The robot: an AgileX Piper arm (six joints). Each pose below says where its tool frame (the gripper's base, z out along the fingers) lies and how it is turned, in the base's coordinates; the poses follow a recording.
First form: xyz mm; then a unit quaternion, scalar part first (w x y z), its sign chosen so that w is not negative.
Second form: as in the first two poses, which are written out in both.
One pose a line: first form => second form
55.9 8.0 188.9 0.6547 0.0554 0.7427 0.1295 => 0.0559 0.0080 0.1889 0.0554 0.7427 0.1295 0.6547
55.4 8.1 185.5 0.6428 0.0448 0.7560 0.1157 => 0.0554 0.0081 0.1855 0.0448 0.7560 0.1157 0.6428
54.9 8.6 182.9 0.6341 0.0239 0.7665 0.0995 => 0.0549 0.0086 0.1829 0.0239 0.7665 0.0995 0.6341
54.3 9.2 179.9 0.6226 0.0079 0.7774 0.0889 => 0.0543 0.0092 0.1799 0.0079 0.7774 0.0889 0.6226
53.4 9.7 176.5 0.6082 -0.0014 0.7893 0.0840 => 0.0534 0.0097 0.1765 -0.0014 0.7893 0.0840 0.6082
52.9 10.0 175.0 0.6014 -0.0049 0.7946 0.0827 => 0.0529 0.0100 0.1750 -0.0049 0.7946 0.0827 0.6014
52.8 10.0 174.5 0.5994 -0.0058 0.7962 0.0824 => 0.0528 0.0100 0.1745 -0.0058 0.7962 0.0824 0.5994
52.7 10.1 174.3 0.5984 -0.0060 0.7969 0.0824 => 0.0527 0.0101 0.1743 -0.0060 0.7969 0.0824 0.5984
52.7 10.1 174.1 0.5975 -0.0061 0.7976 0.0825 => 0.0527 0.0101 0.1741 -0.0061 0.7976 0.0825 0.5975
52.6 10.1 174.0 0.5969 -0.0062 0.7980 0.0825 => 0.0526 0.0101 0.1740 -0.0062 0.7980 0.0825 0.5969
